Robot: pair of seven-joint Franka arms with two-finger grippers.
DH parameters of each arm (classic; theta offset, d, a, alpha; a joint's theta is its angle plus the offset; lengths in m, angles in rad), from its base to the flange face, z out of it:
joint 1: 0 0.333 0 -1.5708
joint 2: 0 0 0 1.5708
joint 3: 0 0.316 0.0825 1.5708
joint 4: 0 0 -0.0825 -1.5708
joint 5: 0 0.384 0 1.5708
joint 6: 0 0 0.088 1.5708
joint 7: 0 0.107 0 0
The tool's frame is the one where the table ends.
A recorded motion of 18 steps. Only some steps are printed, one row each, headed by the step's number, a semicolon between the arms.
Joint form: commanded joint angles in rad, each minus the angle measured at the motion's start. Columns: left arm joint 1, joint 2, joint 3, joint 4, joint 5, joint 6, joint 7; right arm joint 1, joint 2, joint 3, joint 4, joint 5, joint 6, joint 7.
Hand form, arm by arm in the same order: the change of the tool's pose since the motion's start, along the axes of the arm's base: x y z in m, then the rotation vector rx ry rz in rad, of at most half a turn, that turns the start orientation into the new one. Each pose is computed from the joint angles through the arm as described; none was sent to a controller.
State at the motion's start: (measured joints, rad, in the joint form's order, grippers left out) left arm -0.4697 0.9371 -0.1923 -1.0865 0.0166 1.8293 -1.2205; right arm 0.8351 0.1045 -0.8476 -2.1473 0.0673 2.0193 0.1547
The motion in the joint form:
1: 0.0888 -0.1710 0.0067 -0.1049 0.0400 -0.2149 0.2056; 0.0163 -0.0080 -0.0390 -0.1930 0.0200 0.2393 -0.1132
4: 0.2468 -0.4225 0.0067 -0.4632 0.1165 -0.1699 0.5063; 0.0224 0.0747 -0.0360 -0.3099 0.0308 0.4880 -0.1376
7: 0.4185 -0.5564 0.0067 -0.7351 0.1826 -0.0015 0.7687; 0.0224 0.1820 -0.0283 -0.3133 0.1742 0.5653 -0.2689
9: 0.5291 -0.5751 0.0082 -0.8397 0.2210 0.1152 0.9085; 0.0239 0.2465 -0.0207 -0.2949 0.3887 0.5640 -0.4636
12: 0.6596 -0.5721 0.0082 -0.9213 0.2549 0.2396 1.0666; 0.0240 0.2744 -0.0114 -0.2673 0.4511 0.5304 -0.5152
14: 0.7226 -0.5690 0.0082 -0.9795 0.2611 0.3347 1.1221; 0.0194 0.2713 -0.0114 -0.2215 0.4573 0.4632 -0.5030
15: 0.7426 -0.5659 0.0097 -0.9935 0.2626 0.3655 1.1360; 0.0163 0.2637 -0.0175 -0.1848 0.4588 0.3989 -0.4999
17: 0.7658 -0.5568 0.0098 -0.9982 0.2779 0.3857 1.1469; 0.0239 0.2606 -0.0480 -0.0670 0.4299 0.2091 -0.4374
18: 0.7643 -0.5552 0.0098 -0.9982 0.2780 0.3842 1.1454; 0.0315 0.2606 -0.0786 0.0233 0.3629 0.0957 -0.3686
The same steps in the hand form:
1: 0.0015 0.0763 0.0651 0.0762 0.0998 -0.1583; -0.0327 -0.0171 -0.0578 0.0236 -0.0549 0.0657
4: -0.0184 0.1950 0.0842 0.1034 0.1457 -0.3522; -0.0506 -0.0218 -0.1077 -0.0529 -0.1286 0.0934
7: -0.0351 0.3065 0.0622 0.0798 0.1353 -0.4921; -0.0507 -0.0289 -0.1343 -0.0638 -0.1413 0.1169
9: -0.0412 0.3719 0.0370 0.0564 0.1204 -0.5548; -0.0493 -0.0325 -0.1477 -0.0005 -0.1508 0.1349
12: -0.0502 0.4438 0.0101 0.0201 0.0966 -0.6185; -0.0439 -0.0275 -0.1514 0.0273 -0.1409 0.1459
14: -0.0612 0.4747 -0.0084 0.0006 0.0649 -0.6290; -0.0318 -0.0217 -0.1415 0.0609 -0.1293 0.1332
15: -0.0639 0.4852 -0.0136 -0.0034 0.0515 -0.6268; -0.0231 -0.0187 -0.1313 0.0936 -0.1149 0.1283
17: -0.0655 0.4976 -0.0191 0.0001 0.0476 -0.6283; 0.0018 -0.0091 -0.0988 0.1418 -0.0560 0.1015
18: -0.0657 0.4968 -0.0201 -0.0007 0.0503 -0.6283; 0.0201 -0.0089 -0.0687 0.1176 -0.0228 0.0883

